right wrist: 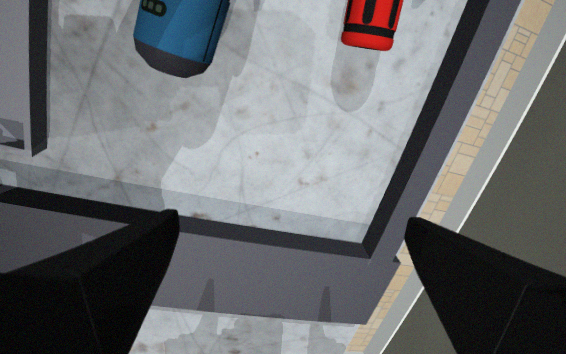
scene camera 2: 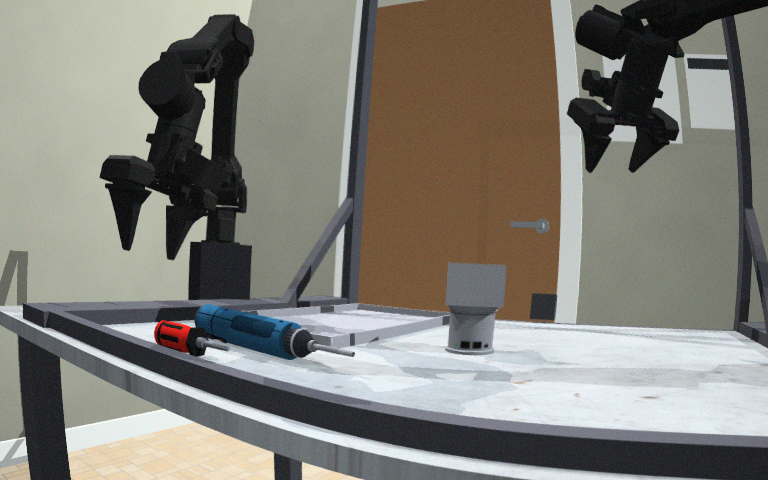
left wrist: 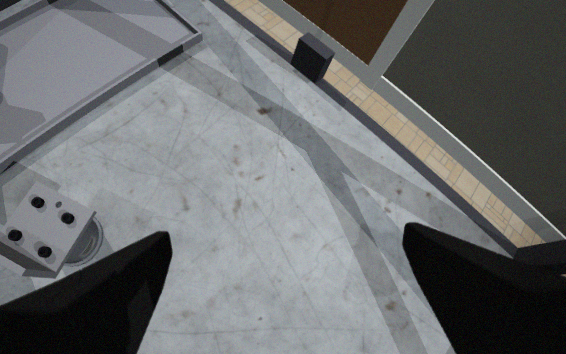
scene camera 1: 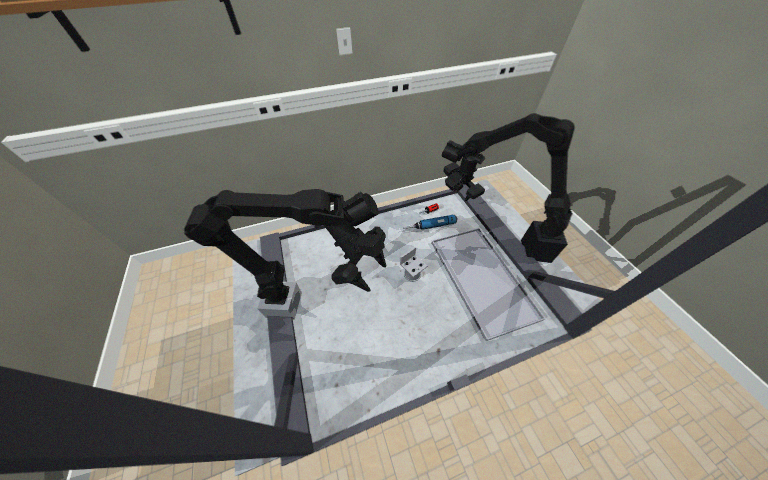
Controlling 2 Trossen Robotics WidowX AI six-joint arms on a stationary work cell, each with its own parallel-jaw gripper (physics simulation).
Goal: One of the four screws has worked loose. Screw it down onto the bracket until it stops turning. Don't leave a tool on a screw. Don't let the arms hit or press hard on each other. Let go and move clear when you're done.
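Where they show: left gripper, fingertip midpoint: (scene camera 2: 610, 171) (left wrist: 288, 238) (scene camera 1: 377, 278); right gripper, fingertip midpoint: (right wrist: 294, 224) (scene camera 2: 149, 255) (scene camera 1: 458, 193); left arm's base, link origin: (scene camera 1: 277, 294); right arm's base, link origin: (scene camera 1: 549, 232).
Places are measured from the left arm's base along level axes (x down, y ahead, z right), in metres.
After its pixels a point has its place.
The grey bracket (scene camera 1: 415, 267) {x 0.009, y 0.455, z -0.134 m} (scene camera 2: 475, 284) {x -0.010, y 0.427, z -0.173 m} (left wrist: 40, 227) {x 0.009, y 0.450, z -0.149 m} stands on a round base, with several dark screw heads on its sloping face; I cannot tell which is loose. A blue power screwdriver (scene camera 1: 437, 222) {x 0.041, y 0.556, z -0.384 m} (scene camera 2: 249, 332) {x 0.052, y 0.525, z -0.411 m} (right wrist: 182, 35) {x 0.036, y 0.621, z -0.424 m} and a short red screwdriver (scene camera 1: 432, 208) {x 0.051, y 0.541, z -0.477 m} (scene camera 2: 175, 336) {x 0.057, y 0.529, z -0.497 m} (right wrist: 371, 25) {x 0.047, y 0.559, z -0.494 m} lie on the table near the back edge in scene camera 1. My left gripper (scene camera 1: 376, 277) {x -0.174, y 0.336, z 0.023 m} (scene camera 2: 611, 169) {x -0.174, y 0.336, z 0.023 m} (left wrist: 288, 238) {x -0.174, y 0.336, z 0.023 m} is open and empty, above the table beside the bracket. My right gripper (scene camera 2: 148, 253) {x -0.020, y 0.646, z -0.499 m} (right wrist: 294, 224) {x -0.020, y 0.646, z -0.499 m} is open and empty, above the table's corner beyond the tools' handle ends.
A shallow tray (scene camera 1: 460, 291) {x 0.061, y 0.618, z -0.075 m} (left wrist: 100, 98) {x 0.065, y 0.617, z -0.074 m} (right wrist: 39, 75) {x 0.069, y 0.690, z -0.363 m} lies beside the bracket, on the right in scene camera 1. A dark raised frame (scene camera 2: 339, 410) (right wrist: 260, 270) edges the table. Slanted frame braces rise near the table's front corners in scene camera 1. The two arms are well apart.
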